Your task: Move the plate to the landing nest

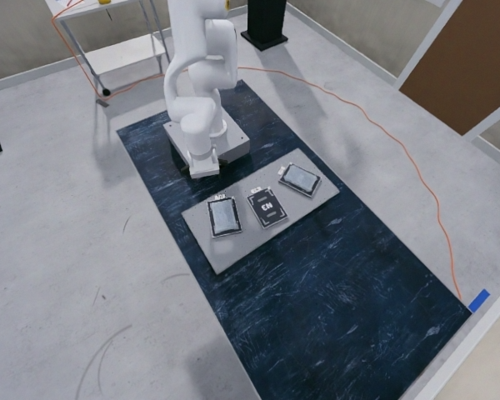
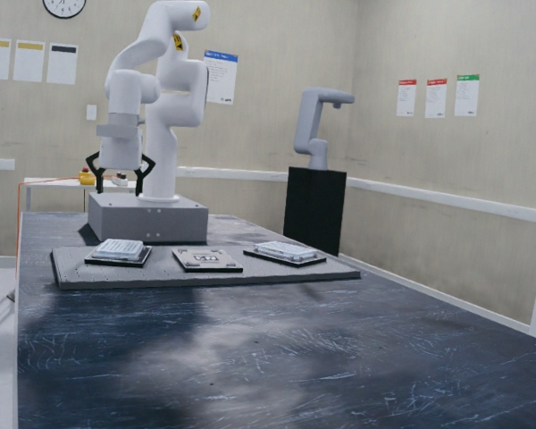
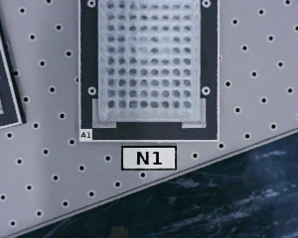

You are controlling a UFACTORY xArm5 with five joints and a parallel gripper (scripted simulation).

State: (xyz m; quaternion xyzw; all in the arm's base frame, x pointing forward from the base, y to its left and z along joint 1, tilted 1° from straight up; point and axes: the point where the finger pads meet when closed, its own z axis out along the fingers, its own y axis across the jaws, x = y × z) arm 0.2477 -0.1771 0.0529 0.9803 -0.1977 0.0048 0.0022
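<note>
Now: hand 370 mm to the right of the plate C51, 180 mm short of it and 110 mm above it.
</note>
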